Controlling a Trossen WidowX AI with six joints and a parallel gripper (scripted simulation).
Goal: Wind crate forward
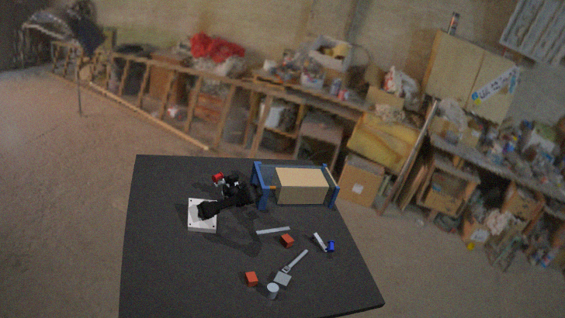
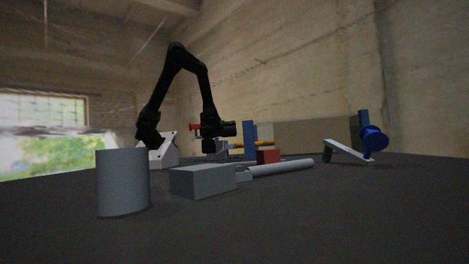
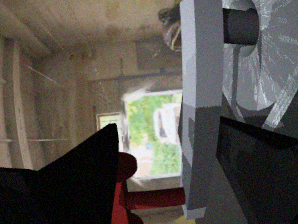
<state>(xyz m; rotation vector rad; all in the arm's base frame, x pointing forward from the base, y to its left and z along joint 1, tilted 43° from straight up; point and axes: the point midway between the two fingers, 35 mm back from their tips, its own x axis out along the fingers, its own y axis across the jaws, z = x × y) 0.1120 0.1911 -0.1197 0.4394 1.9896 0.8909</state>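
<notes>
Now: gripper tip 40 mm past the red knob, 30 mm to the left of it and 20 mm below it. The rest, counted from my gripper tip: grey winch 100 mm below, 30 mm ahead, 10 mm to the left; grey bar 290 mm ahead, 250 mm to the right, 130 mm below; clear-panelled cubby 450 mm ahead, 80 mm to the left, 10 mm below.
</notes>
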